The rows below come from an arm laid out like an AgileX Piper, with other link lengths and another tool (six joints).
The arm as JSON. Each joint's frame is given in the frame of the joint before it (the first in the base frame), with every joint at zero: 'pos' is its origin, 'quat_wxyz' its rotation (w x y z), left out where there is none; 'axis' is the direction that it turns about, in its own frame. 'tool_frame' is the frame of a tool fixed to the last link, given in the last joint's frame.
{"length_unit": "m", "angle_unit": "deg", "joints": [
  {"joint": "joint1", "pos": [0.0, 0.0, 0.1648], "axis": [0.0, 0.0, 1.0]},
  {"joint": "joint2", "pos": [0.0, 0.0, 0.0], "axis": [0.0, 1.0, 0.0]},
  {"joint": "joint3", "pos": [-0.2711, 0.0, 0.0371], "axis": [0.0, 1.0, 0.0]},
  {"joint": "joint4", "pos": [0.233, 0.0, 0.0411], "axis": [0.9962, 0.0, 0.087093]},
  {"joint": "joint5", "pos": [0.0, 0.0, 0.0], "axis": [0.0, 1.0, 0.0]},
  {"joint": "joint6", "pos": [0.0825, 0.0, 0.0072], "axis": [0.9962, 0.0, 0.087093]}
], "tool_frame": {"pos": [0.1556, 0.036, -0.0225], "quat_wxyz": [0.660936, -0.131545, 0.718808, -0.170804]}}
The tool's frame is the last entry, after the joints.
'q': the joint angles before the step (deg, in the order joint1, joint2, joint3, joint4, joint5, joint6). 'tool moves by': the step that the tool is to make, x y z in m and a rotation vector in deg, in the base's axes. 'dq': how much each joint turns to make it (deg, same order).
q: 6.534, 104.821, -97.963, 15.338, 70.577, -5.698
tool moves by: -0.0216, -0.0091, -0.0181, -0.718, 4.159, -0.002
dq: -0.967, -1.464, 5.921, -0.001, 0.012, -1.032
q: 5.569, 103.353, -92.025, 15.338, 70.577, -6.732
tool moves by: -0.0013, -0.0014, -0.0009, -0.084, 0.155, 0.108
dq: -0.177, -0.134, 0.371, 0.000, 0.002, -0.302
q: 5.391, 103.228, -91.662, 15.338, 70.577, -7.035
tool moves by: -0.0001, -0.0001, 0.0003, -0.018, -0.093, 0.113
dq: -0.003, -0.064, 0.013, 0.002, -0.009, -0.126
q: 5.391, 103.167, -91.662, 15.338, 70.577, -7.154
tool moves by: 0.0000, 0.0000, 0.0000, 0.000, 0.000, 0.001
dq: 0.000, 0.000, -0.001, 0.000, 0.000, -0.001
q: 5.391, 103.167, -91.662, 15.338, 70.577, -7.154
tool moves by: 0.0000, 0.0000, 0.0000, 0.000, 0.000, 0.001
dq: 0.000, 0.000, -0.001, 0.000, 0.000, -0.001
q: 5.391, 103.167, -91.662, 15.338, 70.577, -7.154
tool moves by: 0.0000, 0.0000, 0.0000, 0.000, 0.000, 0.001
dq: 0.000, 0.000, -0.001, 0.000, 0.000, -0.001
